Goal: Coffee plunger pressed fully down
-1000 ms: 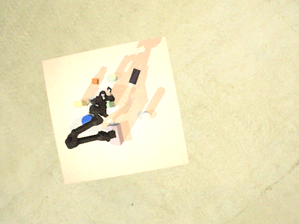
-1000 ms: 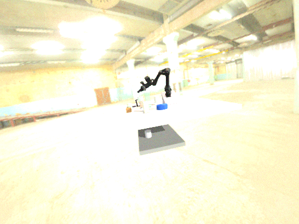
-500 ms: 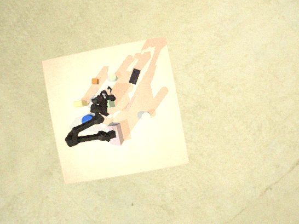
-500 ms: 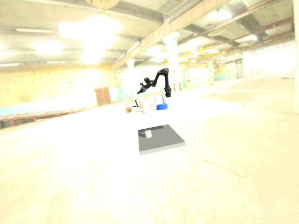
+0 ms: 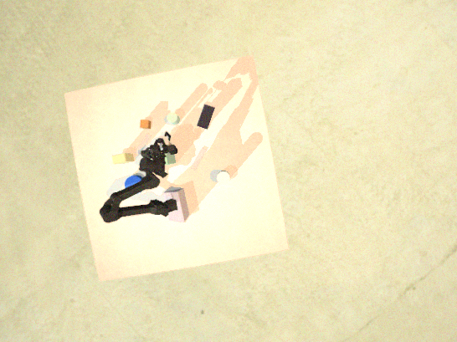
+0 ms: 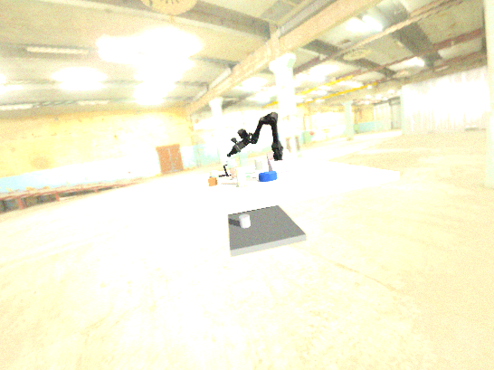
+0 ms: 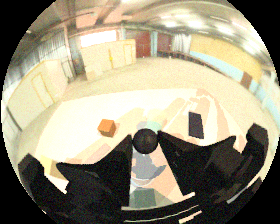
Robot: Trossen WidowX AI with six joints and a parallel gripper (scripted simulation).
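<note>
My gripper tip is 110 mm past the pale green block, 10 mm to the right of it and 90 mm above it. Round my gripper tip: yellow block 60 mm behind, 290 mm to the left, 130 mm below; dark box 130 mm ahead, 260 mm to the right, 180 mm below; orange cube 130 mm ahead, 130 mm to the left, 160 mm below.
</note>
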